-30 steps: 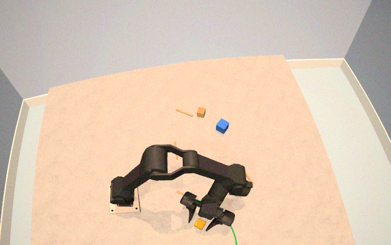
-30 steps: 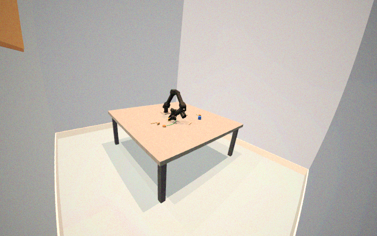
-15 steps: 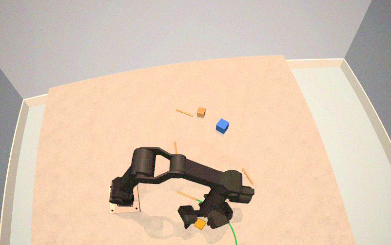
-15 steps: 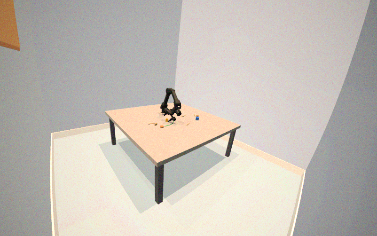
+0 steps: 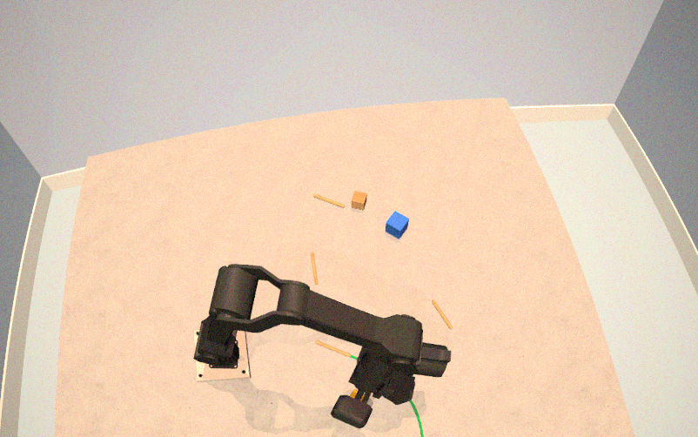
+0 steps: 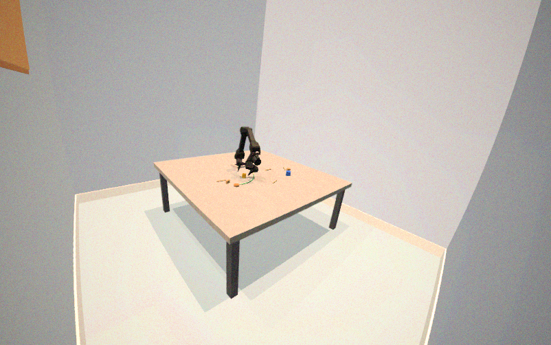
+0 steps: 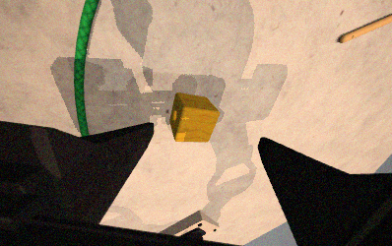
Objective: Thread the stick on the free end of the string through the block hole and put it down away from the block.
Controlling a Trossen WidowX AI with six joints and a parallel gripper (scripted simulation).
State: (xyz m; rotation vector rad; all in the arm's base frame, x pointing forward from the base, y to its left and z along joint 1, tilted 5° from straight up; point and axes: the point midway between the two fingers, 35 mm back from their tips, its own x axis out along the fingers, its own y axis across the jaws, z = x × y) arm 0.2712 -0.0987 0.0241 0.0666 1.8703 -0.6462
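The yellow wooden block lies 10 mm below my gripper tip and 10 mm ahead of it. Also, from my gripper tip: round wooden button: 140 mm to the right, 140 mm ahead, 20 mm below; blue cube: 400 mm to the left, 120 mm ahead, 10 mm below; orange wedge-like piece: 170 mm to the right, 70 mm ahead, 20 mm below.
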